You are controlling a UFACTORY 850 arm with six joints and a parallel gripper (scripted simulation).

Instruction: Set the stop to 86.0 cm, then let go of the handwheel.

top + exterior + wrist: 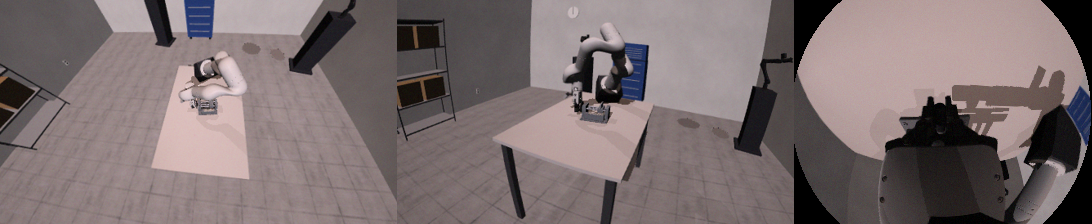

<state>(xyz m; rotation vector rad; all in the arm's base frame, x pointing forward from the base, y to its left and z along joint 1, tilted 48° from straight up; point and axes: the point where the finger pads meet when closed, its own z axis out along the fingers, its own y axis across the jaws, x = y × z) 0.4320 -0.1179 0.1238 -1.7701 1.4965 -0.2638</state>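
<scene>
My gripper is now 10 mm to the right of the thin dark lever.
</scene>
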